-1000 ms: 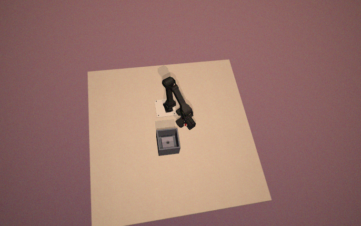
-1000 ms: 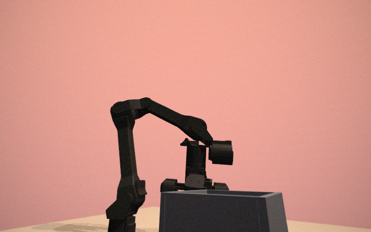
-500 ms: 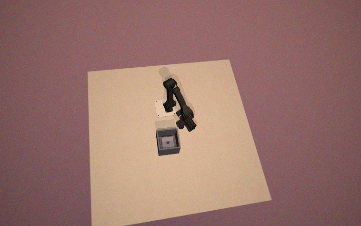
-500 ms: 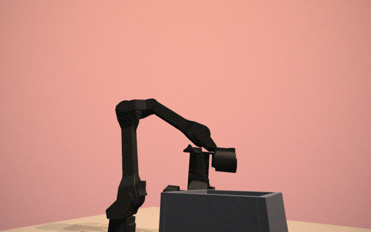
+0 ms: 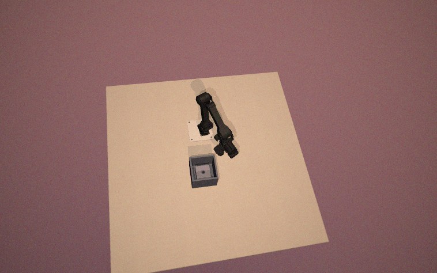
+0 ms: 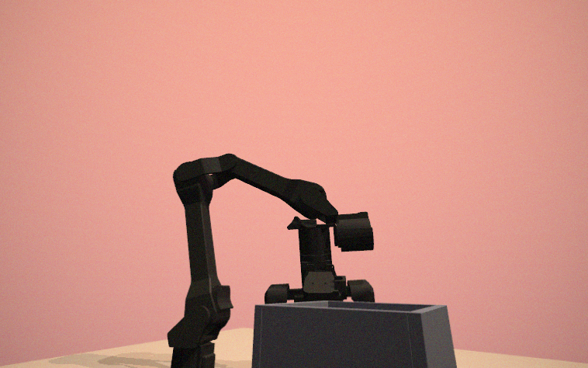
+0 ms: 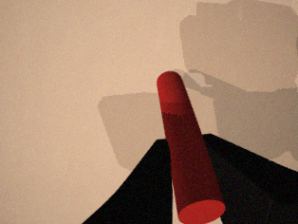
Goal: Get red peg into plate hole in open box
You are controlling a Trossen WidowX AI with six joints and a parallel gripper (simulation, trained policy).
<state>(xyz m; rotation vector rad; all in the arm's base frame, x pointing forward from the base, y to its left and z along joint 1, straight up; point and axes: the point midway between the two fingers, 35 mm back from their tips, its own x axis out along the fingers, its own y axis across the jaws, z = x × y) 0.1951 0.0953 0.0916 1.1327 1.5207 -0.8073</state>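
My gripper tip is now 11 cm short of the grey plate, 20 cm to the left of it and 2 cm above it. Also, from my gripper tip: red peg 1 cm below.
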